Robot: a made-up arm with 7 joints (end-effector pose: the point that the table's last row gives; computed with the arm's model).
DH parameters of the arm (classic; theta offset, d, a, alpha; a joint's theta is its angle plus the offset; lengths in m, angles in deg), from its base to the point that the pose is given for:
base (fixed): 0 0 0 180
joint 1: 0 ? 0 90
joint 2: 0 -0.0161 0 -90
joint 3: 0 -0.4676 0 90
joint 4: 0 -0.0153 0 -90
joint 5: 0 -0.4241 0 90
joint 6: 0 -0.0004 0 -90
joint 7: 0 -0.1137 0 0
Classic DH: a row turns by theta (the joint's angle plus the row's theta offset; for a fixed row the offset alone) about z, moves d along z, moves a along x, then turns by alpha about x.
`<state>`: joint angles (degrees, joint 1 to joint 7).
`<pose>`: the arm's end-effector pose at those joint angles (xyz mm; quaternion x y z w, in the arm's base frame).
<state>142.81 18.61 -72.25 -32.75 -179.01 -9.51 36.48</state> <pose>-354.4 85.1 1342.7 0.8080 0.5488 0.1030 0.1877</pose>
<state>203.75 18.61 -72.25 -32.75 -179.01 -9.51 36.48</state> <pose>-97.8 351.1 1342.7 0.9748 0.0633 -0.0064 0.2140</pose>
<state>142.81 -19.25 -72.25 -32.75 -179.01 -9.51 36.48</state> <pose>125.5 449.2 1294.4 0.7542 0.5879 -0.2190 0.1941</pose>
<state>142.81 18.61 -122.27 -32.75 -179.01 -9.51 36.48</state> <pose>-501.4 -79.3 1269.8 0.4838 0.8169 0.1755 0.2604</pose>
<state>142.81 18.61 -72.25 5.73 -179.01 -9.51 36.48</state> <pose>-252.6 -252.0 1375.8 -0.7741 -0.5872 -0.1988 0.1284</pose>
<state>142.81 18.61 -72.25 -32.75 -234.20 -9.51 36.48</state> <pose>-341.7 97.0 1343.8 0.4816 0.8534 -0.0650 0.1886</pose>
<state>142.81 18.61 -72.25 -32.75 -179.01 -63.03 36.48</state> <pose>-318.8 -9.5 1326.3 -0.7344 -0.5856 -0.2376 0.2474</pose>
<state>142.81 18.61 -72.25 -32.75 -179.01 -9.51 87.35</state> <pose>-354.4 85.1 1342.7 0.9654 0.1486 0.1737 0.1252</pose>
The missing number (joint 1, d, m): -0.4404
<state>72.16 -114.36 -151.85 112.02 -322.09 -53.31 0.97</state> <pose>126.3 182.8 -109.5 -0.0395 0.0095 -0.3003 0.9530</pose>
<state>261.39 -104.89 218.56 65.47 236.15 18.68 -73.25</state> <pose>-177.9 -618.4 -109.6 -0.2227 -0.0352 -0.6323 0.7412</pose>
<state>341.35 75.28 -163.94 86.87 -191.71 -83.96 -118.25</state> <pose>215.0 176.3 949.6 0.1009 0.6838 0.4216 0.5870</pose>
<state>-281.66 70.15 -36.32 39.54 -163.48 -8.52 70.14</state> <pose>360.1 -865.2 456.8 -0.4466 -0.3505 -0.0125 0.8231</pose>
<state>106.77 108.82 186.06 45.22 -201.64 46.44 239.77</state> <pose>-208.5 -902.9 438.1 -0.5386 -0.2193 -0.3116 0.7515</pose>
